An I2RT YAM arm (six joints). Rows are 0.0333 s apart.
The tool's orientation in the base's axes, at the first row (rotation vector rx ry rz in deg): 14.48 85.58 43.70
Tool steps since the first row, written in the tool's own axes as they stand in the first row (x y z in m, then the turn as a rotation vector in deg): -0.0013 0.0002 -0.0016 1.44 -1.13 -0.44; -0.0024 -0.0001 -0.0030 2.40 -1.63 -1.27; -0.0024 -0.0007 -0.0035 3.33 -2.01 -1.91; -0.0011 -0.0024 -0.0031 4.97 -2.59 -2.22; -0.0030 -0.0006 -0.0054 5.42 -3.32 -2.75; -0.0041 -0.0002 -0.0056 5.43 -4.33 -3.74; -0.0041 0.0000 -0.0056 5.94 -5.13 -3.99; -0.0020 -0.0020 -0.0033 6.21 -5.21 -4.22; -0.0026 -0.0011 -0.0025 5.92 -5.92 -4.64
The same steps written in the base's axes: -0.0014 -0.0011 0.0010 -0.22 -0.12 -1.87; -0.0026 -0.0024 0.0015 -0.96 -0.17 -3.01; -0.0029 -0.0030 0.0011 -1.55 -0.09 -4.05; -0.0021 -0.0034 -0.0009 -1.83 0.35 -5.73; -0.0046 -0.0038 0.0015 -2.16 -0.08 -6.58; -0.0048 -0.0043 0.0026 -2.80 -1.13 -7.29; -0.0049 -0.0041 0.0027 -2.85 -1.50 -8.20; -0.0023 -0.0037 0.0001 -3.07 -1.46 -8.48; -0.0018 -0.0031 0.0012 -3.23 -2.29 -8.71
